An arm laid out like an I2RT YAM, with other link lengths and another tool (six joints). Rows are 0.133 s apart.
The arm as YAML. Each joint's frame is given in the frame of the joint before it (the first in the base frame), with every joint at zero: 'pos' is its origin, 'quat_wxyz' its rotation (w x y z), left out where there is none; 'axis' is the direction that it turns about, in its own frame. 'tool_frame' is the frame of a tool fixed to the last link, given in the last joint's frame.
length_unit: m
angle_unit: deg
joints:
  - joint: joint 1
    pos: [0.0, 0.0, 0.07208]
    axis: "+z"
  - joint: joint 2
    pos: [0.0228, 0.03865, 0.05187]
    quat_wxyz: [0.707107, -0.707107, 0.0, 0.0]
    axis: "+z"
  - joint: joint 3
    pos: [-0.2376, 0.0, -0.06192]
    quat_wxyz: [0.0, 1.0, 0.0, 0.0]
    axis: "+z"
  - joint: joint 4
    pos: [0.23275, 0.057, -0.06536]
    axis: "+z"
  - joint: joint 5
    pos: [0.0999, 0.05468, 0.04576]
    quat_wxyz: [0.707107, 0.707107, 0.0, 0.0]
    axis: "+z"
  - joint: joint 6
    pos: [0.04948, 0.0, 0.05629]
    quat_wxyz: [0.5, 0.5, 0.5, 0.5]
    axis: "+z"
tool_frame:
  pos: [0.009, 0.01, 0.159]
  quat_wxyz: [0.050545, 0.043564, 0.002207, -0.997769]
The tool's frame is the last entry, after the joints.
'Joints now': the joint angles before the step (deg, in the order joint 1, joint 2, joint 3, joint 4, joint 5, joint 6). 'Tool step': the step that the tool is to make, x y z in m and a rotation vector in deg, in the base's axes. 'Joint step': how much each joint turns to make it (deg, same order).
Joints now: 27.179 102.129 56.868 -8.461 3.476 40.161
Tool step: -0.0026 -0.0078 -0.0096 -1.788 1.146 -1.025
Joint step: -0.084 1.214 0.239 -0.871 1.416 0.149
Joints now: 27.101 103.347 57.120 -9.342 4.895 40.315
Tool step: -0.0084 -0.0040 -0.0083 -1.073 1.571 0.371
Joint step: 0.061 0.287 -0.553 -1.014 0.028 -0.392
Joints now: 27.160 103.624 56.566 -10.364 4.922 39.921
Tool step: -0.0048 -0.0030 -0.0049 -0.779 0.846 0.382
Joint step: -0.027 0.167 -0.397 -0.500 0.043 -0.512
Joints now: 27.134 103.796 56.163 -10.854 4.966 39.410
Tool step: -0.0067 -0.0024 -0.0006 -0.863 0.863 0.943
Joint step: 0.098 -0.731 -0.314 -1.501 -0.114 -0.920
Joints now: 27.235 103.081 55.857 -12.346 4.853 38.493
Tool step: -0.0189 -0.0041 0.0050 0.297 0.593 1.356
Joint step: 0.197 -4.645 -3.937 -1.044 -1.047 -0.733
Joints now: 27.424 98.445 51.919 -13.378 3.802 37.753
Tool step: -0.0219 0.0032 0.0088 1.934 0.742 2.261
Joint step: 0.504 -5.674 -3.915 -1.497 -2.662 -0.483
